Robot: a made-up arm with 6 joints. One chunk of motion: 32 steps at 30 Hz.
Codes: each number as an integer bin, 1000 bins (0 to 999) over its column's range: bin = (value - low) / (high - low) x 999, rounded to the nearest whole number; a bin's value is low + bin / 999 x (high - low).
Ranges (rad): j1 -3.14..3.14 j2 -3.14..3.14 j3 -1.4..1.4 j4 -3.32..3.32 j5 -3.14..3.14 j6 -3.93..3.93
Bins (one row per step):
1: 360 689 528 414 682 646
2: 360 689 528 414 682 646
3: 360 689 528 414 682 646
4: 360 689 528 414 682 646
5: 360 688 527 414 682 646
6: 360 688 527 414 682 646
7: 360 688 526 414 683 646
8: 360 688 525 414 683 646
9: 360 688 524 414 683 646
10: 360 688 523 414 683 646
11: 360 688 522 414 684 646
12: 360 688 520 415 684 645
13: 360 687 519 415 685 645
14: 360 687 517 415 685 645
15: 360 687 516 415 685 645
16: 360 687 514 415 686 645
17: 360 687 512 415 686 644
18: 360 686 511 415 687 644
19: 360 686 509 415 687 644
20: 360 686 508 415 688 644
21: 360 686 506 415 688 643
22: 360 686 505 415 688 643
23: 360 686 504 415 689 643
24: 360 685 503 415 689 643
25: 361 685 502 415 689 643
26: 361 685 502 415 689 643
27: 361 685 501 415 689 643
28: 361 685 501 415 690 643
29: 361 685 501 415 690 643
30: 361 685 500 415 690 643
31: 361 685 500 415 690 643
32: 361 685 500 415 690 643
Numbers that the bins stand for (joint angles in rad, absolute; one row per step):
1: -0.8769 1.1913 0.0799 -0.5683 1.1472 1.1526
2: -0.8769 1.1913 0.0799 -0.5683 1.1472 1.1526
3: -0.8769 1.1913 0.0799 -0.5683 1.1472 1.1526
4: -0.8769 1.1913 0.0799 -0.5683 1.1472 1.1526
5: -0.8769 1.1850 0.0771 -0.5683 1.1472 1.1526
6: -0.8769 1.1850 0.0771 -0.5683 1.1472 1.1526
7: -0.8769 1.1850 0.0743 -0.5683 1.1535 1.1526
8: -0.8769 1.1850 0.0715 -0.5683 1.1535 1.1526
9: -0.8769 1.1850 0.0687 -0.5683 1.1535 1.1526
10: -0.8769 1.1850 0.0659 -0.5683 1.1535 1.1526
11: -0.8769 1.1850 0.0631 -0.5683 1.1598 1.1526
12: -0.8769 1.1850 0.0575 -0.5616 1.1598 1.1448
13: -0.8769 1.1787 0.0547 -0.5616 1.1661 1.1448
14: -0.8769 1.1787 0.0490 -0.5616 1.1661 1.1448
15: -0.8769 1.1787 0.0462 -0.5616 1.1661 1.1448
16: -0.8769 1.1787 0.0406 -0.5616 1.1724 1.1448
17: -0.8769 1.1787 0.0350 -0.5616 1.1724 1.1369
18: -0.8769 1.1724 0.0322 -0.5616 1.1787 1.1369
19: -0.8769 1.1724 0.0266 -0.5616 1.1787 1.1369
20: -0.8769 1.1724 0.0238 -0.5616 1.1850 1.1369
21: -0.8769 1.1724 0.0182 -0.5616 1.1850 1.1290
22: -0.8769 1.1724 0.0154 -0.5616 1.1850 1.1290
23: -0.8769 1.1724 0.0126 -0.5616 1.1913 1.1290
24: -0.8769 1.1661 0.0098 -0.5616 1.1913 1.1290
25: -0.8707 1.1661 0.0070 -0.5616 1.1913 1.1290
26: -0.8707 1.1661 0.0070 -0.5616 1.1913 1.1290
27: -0.8707 1.1661 0.0042 -0.5616 1.1913 1.1290
28: -0.8707 1.1661 0.0042 -0.5616 1.1975 1.1290
29: -0.8707 1.1661 0.0042 -0.5616 1.1975 1.1290
30: -0.8707 1.1661 0.0014 -0.5616 1.1975 1.1290
31: -0.8707 1.1661 0.0014 -0.5616 1.1975 1.1290
32: -0.8707 1.1661 0.0014 -0.5616 1.1975 1.1290

